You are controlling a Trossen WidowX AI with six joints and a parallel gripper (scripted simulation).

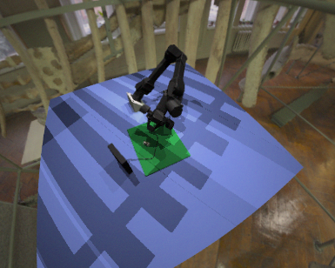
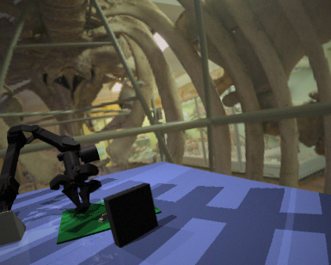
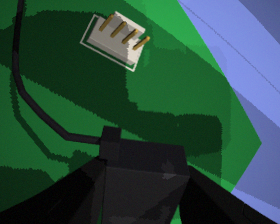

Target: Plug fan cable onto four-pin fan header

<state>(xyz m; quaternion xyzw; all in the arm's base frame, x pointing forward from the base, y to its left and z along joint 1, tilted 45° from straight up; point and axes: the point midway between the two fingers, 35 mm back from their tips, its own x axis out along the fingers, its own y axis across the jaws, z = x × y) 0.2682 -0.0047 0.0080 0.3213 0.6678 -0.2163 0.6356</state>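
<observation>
Right now my gripper tip is 70 mm short of the green board and 50 mm above it. Also, from my gripper tip: white four-pin header 50 mm to the right, 50 mm ahead, 40 mm below; fan plug 10 mm to the left, 10 mm behind; black cable 20 mm ahead, 10 mm to the left.
</observation>
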